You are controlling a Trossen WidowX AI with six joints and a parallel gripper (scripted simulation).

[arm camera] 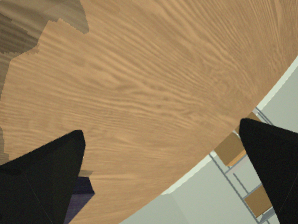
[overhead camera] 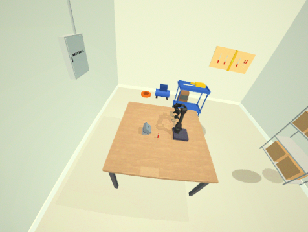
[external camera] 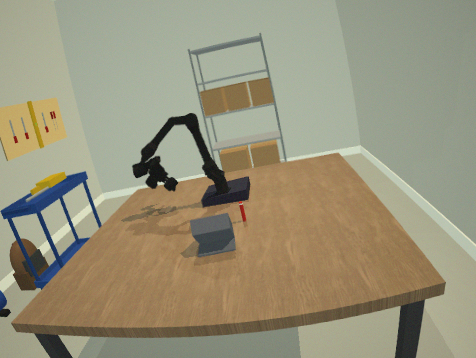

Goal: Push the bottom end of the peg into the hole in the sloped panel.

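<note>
Now: gripper tip 28 cm short of the red peg, 45 cm to the right of it and 3 cm above it. From my gripper tip the other things lie so: grey sloped panel 45 cm ahead, 39 cm to the left, 3 cm below.
</note>
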